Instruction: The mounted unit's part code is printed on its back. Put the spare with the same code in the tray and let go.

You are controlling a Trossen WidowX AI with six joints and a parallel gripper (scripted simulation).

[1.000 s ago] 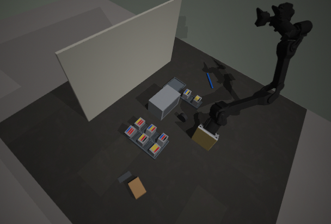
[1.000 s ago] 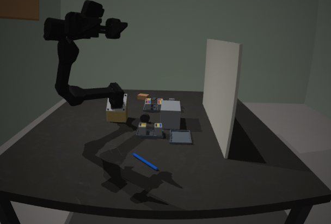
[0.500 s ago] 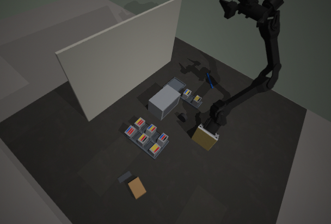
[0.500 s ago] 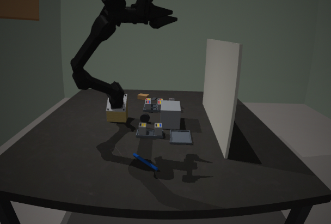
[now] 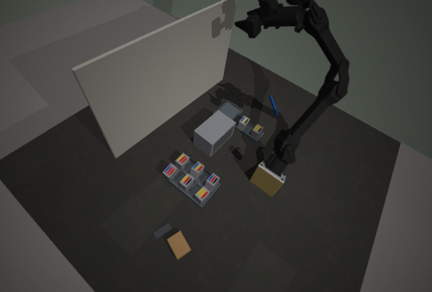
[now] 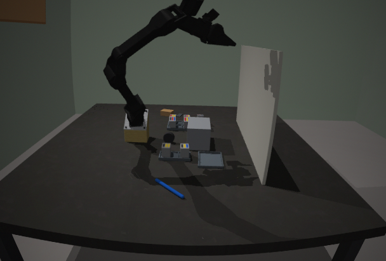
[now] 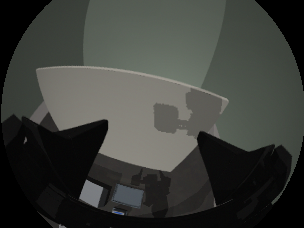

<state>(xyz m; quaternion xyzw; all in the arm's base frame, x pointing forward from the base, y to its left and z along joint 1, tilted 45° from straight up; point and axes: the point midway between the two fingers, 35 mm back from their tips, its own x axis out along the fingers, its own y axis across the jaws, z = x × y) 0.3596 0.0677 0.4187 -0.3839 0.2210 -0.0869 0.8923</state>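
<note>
The grey spare is 22 cm behind my gripper tip, 7 cm to the left of it and 41 cm below it. The rest, counted from my gripper tip: grey wall panel: 15 cm ahead, 18 cm to the left, 23 cm below; then grey mounted unit: 8 cm behind, 22 cm to the left, 40 cm below; then dark tray: 5 cm behind, 3 cm to the left, 45 cm below.
</note>
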